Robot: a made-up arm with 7 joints.
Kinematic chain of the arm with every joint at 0, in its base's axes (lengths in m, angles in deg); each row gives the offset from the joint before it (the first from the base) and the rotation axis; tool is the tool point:
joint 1: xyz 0 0 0.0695 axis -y
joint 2: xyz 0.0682 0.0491 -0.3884 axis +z
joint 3: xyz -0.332 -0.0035 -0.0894 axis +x
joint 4: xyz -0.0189 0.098 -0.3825 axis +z
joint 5: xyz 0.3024 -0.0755 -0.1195 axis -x
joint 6: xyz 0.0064 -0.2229 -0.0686 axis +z
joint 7: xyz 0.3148 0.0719 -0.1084 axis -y
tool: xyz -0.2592 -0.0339 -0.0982
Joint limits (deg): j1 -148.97..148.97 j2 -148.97..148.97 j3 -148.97..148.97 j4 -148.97..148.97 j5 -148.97..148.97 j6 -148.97..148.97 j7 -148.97..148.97
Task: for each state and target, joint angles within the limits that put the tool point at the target. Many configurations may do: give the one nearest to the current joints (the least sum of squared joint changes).
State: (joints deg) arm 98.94 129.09 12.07 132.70 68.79 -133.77 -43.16
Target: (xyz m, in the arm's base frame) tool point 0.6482 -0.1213 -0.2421
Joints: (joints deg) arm 102.82 94.60 23.78 101.94 63.01 -135.41 -37.59
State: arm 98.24 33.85 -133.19 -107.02 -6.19 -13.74 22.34
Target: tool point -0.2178 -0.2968 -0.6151
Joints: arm 106.95 10.18 -148.97 -101.01 -0.96 -14.16 22.52
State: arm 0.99 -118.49 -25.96 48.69 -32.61 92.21 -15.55
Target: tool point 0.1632 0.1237 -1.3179
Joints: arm -5.07 -126.49 -12.03 57.78 -35.21 89.91 7.86
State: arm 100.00 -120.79 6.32 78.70 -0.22 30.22 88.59
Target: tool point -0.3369 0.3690 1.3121
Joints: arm 122.23 -93.22 54.37 81.28 -15.93 39.46 100.45
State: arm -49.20 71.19 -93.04 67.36 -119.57 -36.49 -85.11
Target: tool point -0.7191 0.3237 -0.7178
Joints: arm -93.05 104.20 -100.17 37.58 -104.80 -17.54 -80.49
